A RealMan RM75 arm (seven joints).
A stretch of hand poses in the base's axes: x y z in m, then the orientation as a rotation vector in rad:
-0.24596, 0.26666, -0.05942, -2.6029, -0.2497, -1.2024
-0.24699, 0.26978, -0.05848, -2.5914, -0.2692, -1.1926
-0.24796, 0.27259, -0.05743, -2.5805, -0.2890, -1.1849
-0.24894, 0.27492, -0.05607, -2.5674, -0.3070, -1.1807
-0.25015, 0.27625, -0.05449, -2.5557, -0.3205, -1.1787
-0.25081, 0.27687, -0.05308, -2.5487, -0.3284, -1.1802
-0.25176, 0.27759, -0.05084, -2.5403, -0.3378, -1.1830
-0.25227, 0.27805, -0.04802, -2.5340, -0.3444, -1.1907
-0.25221, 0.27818, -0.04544, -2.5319, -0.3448, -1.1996
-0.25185, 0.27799, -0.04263, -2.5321, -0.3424, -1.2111
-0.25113, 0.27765, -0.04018, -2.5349, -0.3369, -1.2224
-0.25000, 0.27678, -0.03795, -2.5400, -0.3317, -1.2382
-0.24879, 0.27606, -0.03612, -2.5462, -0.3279, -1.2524
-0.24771, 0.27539, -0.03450, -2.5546, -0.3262, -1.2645
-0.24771, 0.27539, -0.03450, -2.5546, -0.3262, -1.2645
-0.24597, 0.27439, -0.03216, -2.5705, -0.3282, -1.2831
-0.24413, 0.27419, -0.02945, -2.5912, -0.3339, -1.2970
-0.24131, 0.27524, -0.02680, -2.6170, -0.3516, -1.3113
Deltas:
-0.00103, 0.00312, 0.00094, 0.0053, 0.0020, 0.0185
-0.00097, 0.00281, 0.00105, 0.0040, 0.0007, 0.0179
-0.00098, 0.00233, 0.00136, 0.0054, -0.0019, 0.0169
-0.00121, 0.00133, 0.00158, 0.0052, -0.0026, 0.0132
-0.00066, 0.00062, 0.00141, 0.0025, -0.0033, 0.0071
-0.00095, 0.00072, 0.00224, 0.0027, -0.0046, 0.0082
-0.00051, 0.00046, 0.00282, 0.0007, -0.0072, 0.0044
0.00006, 0.00013, 0.00258, -0.0007, -0.0064, -0.0013
0.00036, -0.00019, 0.00281, -0.0022, -0.0073, -0.0046
0.00072, -0.00034, 0.00245, -0.0031, -0.0063, -0.0074
0.00113, -0.00087, 0.00223, -0.0063, -0.0088, -0.0095
0.00121, -0.00072, 0.00183, -0.0074, -0.0076, -0.0087
0.00108, -0.00067, 0.00162, -0.0095, -0.0060, -0.0079
0.00000, 0.00000, 0.00000, 0.0000, 0.0000, 0.0000
0.00174, -0.00100, 0.00234, -0.0189, -0.0090, -0.0108
0.00184, -0.00020, 0.00271, -0.0229, -0.0052, -0.0096
0.00282, 0.00105, 0.00265, -0.0319, -0.0055, -0.0054

